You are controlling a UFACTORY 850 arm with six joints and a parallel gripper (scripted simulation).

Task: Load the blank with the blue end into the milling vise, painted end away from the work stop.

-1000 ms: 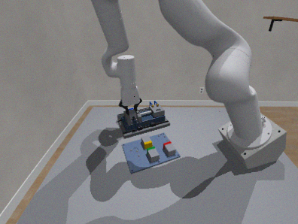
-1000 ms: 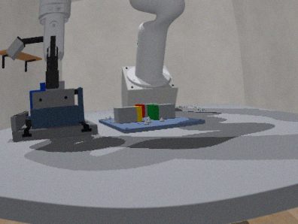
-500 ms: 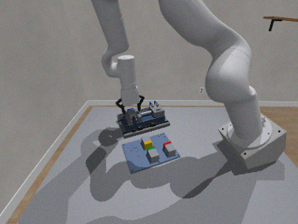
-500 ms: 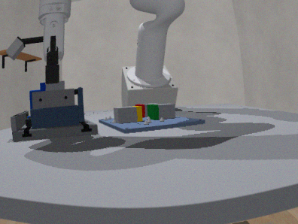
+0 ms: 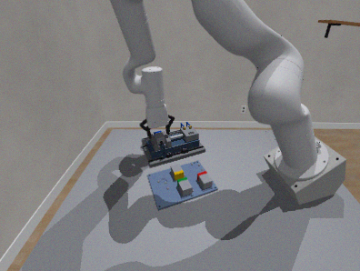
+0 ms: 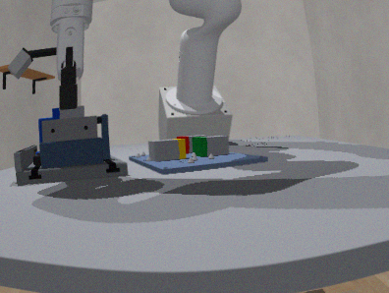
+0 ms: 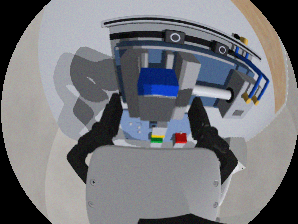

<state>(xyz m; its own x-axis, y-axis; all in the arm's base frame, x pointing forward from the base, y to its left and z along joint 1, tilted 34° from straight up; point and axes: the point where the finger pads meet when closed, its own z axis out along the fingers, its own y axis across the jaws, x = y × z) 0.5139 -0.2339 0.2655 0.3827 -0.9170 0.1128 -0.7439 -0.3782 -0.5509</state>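
Right now my hand is 80 mm above the milling vise, 60 mm past it and 30 mm to the left of it. Round my hand: green-ended blank 240 mm to the left, 140 mm behind, 90 mm below; then yellow-ended blank 160 mm to the left, 100 mm behind, 90 mm below; then plate 200 mm to the left, 120 mm below, 120 mm behind.
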